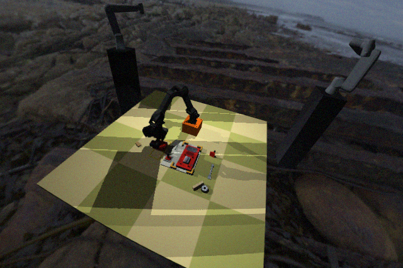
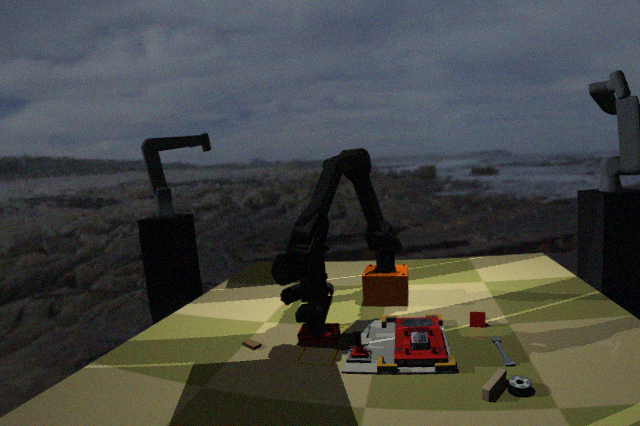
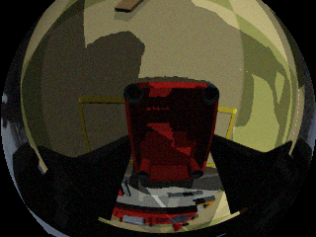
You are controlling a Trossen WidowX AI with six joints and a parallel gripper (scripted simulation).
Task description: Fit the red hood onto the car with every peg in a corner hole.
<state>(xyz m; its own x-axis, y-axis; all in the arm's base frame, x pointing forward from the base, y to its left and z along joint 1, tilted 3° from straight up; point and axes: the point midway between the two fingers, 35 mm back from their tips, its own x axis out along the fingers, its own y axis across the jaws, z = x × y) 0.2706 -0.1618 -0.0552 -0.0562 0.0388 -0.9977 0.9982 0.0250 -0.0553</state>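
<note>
The red upright piece lies 10 cm to the left of my gripper tip, 8 cm ahead of it and 1 cm above it. Also, from my gripper tip: red hood 1 cm below; then grey engine block 24 cm to the left, 7 cm ahead; then tan block 16 cm to the right, 4 cm ahead, 2 cm below.
</note>
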